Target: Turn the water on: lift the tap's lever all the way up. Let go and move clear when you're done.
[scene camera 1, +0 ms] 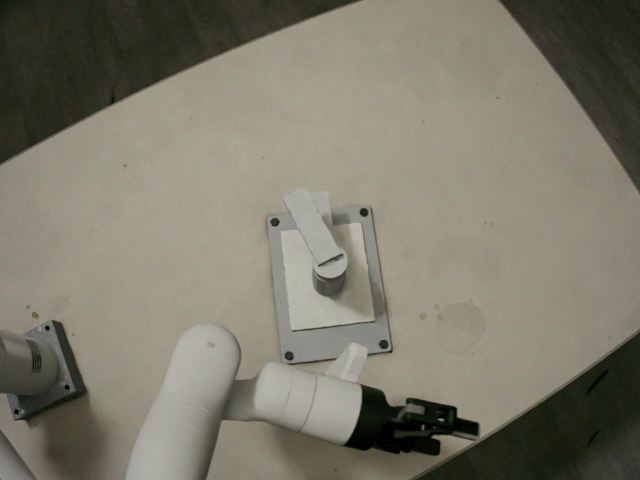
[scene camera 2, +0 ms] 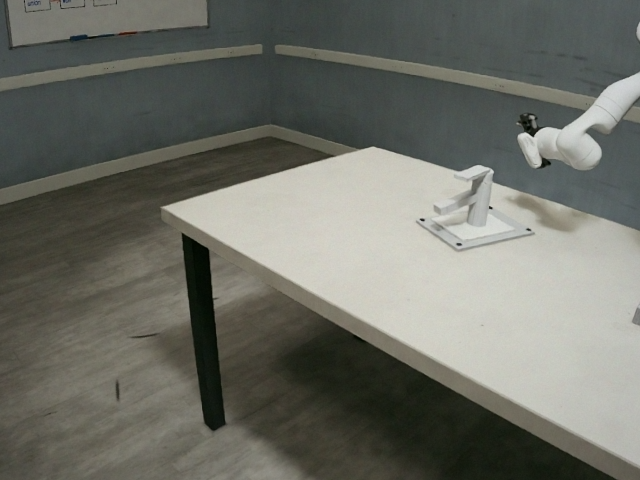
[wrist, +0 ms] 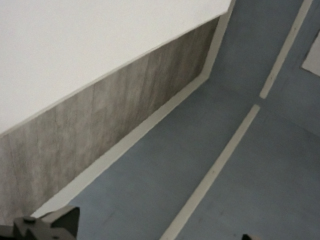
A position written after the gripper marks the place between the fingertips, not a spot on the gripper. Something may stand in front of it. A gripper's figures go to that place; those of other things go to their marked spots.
The gripper (scene camera 1: pixel 457 441): 0.65 m from the lens. A lever (scene camera 1: pixel 320 242) is 0.66 m from the lens.
